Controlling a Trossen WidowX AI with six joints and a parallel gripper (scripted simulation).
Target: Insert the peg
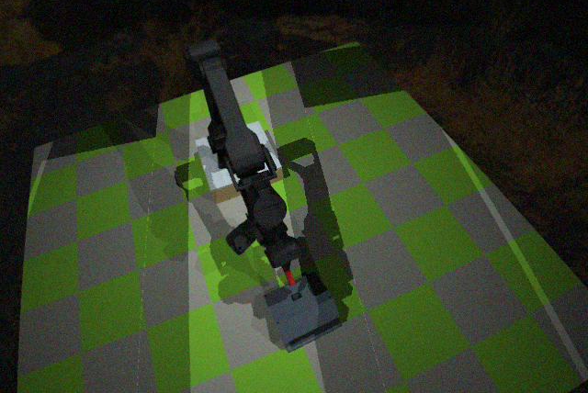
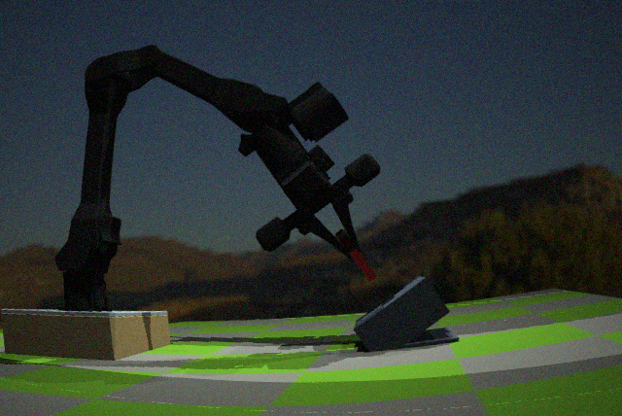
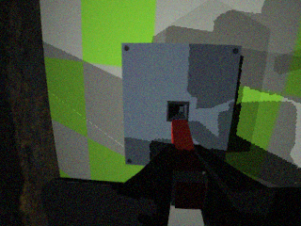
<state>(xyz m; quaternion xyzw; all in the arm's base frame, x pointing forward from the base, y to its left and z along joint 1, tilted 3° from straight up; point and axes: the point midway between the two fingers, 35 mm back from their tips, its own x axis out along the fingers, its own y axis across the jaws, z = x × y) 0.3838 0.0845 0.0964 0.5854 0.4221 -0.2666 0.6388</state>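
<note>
Now: the sloped panel 50 mm ahead of my gripper tip, 10 mm to the left of it and 90 mm below it. The rest, counted from my gripper tip: red peg (10 mm behind, 10 mm above).
</note>
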